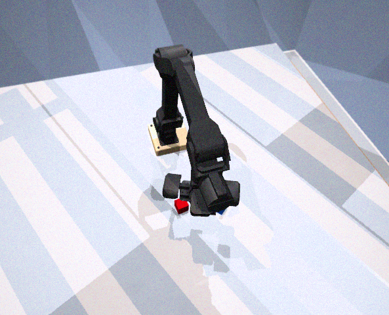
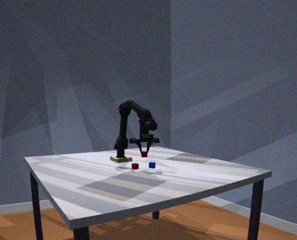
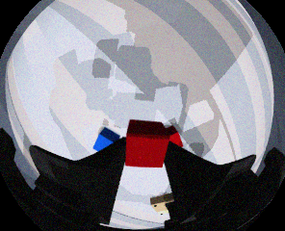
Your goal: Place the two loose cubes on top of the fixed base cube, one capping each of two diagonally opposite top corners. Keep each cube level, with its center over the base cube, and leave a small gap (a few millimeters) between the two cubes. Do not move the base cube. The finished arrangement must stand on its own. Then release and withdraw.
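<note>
My gripper tip is 3 cm past the blue cube, 8 cm to the right of it and 9 cm above it. The rest, counted from my gripper tip: red cube right at my gripper tip.
</note>
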